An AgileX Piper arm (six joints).
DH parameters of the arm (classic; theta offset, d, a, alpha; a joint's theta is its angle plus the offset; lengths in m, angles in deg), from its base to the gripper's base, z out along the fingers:
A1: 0 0.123 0 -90
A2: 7.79 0 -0.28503 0
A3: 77.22 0 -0.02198 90
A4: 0 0.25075 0 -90
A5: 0 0 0 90
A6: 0 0.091 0 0
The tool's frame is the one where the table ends.
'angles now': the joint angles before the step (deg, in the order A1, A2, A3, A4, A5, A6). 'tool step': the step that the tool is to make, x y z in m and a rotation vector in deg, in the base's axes. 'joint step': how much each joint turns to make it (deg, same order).
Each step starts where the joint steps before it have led.
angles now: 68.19, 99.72, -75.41, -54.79, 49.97, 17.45
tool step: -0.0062, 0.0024, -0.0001, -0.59, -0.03, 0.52
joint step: 1.13, 0.00, -0.01, 0.03, 0.85, -0.09
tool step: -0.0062, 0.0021, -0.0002, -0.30, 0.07, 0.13
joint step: 1.13, 0.00, 0.00, 0.05, 0.95, 0.39
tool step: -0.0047, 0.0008, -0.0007, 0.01, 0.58, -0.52
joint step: 0.78, -0.01, 0.02, 0.59, 0.95, 0.59
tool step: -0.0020, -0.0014, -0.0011, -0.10, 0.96, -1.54
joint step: 0.27, 0.00, -0.02, 1.05, 1.39, 0.63
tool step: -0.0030, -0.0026, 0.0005, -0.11, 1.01, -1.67
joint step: 0.36, -0.33, 0.04, 1.24, 1.71, 0.52
